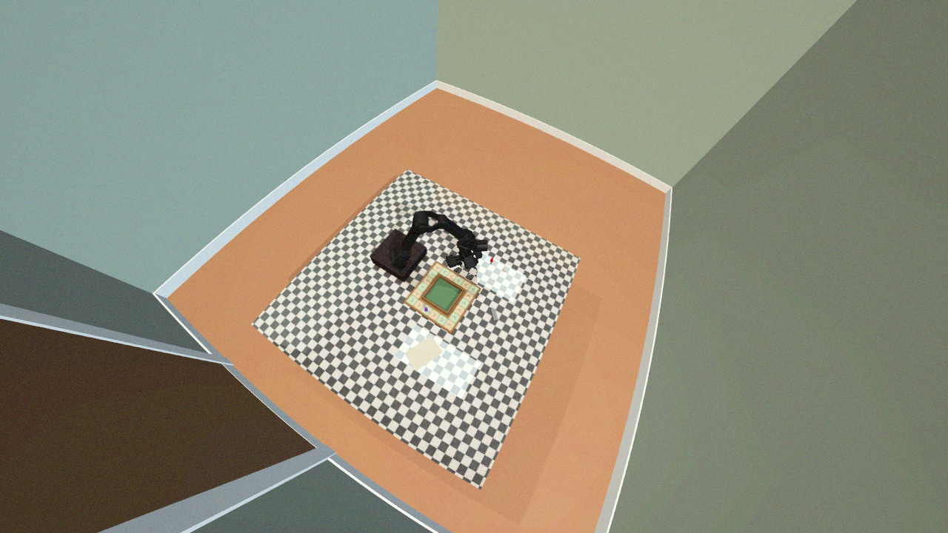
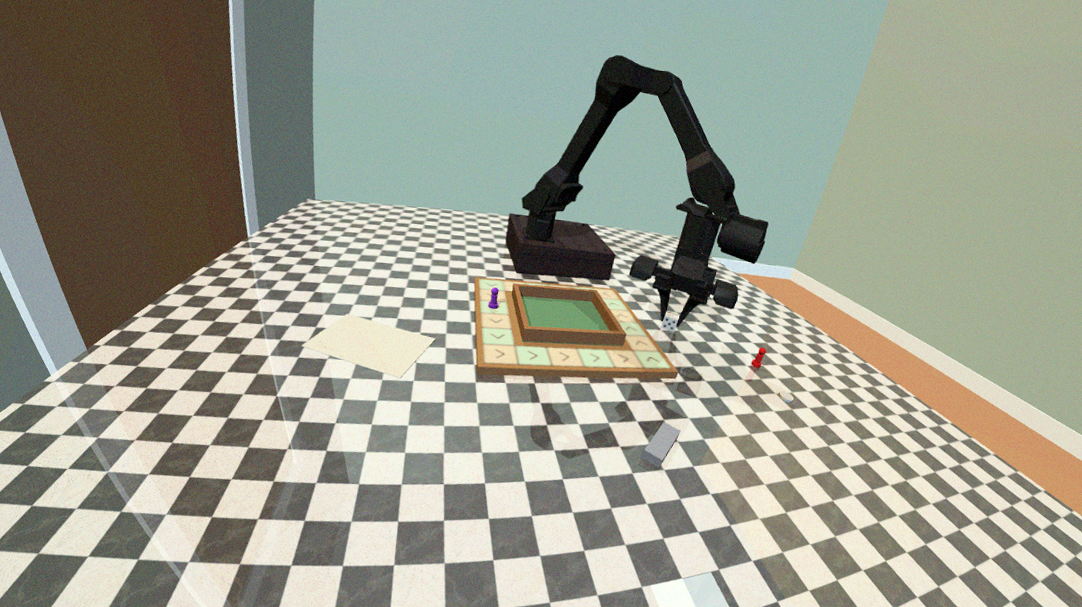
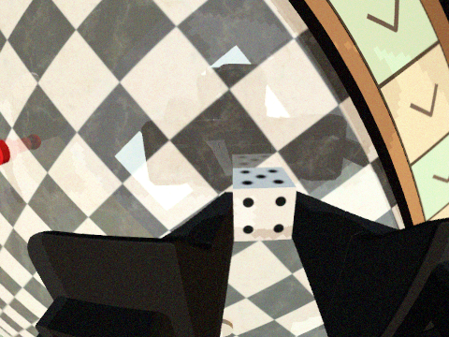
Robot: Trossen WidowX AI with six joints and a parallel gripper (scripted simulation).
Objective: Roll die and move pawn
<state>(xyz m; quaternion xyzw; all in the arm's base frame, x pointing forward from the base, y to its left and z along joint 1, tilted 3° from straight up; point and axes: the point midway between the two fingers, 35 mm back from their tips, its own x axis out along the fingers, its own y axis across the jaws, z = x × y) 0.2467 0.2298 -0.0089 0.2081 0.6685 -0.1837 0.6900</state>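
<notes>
Now: the purple pawn 320 mm to the right of my gripper tip and 20 mm above it. Also, from my gripper tip: green tray (20 mm ahead, 210 mm to the right); white die (right at my gripper tip); red pawn (110 mm ahead, 120 mm to the left, 10 mm above).
</notes>
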